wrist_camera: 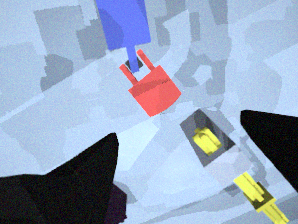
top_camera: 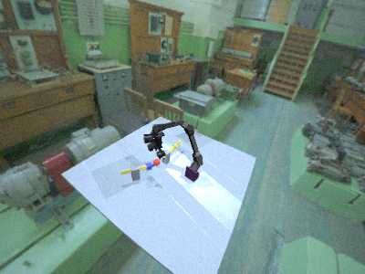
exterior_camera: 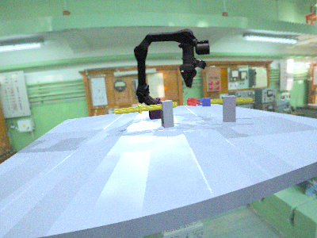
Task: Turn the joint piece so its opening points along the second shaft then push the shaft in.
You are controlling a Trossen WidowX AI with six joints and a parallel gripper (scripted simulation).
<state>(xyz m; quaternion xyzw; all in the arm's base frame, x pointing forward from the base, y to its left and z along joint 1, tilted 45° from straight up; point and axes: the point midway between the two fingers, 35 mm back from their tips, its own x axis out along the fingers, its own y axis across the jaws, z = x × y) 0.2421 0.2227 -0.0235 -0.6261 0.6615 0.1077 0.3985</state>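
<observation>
Right now my gripper tip is 7 cm above the red joint piece and 2 cm to the right of it.
</observation>
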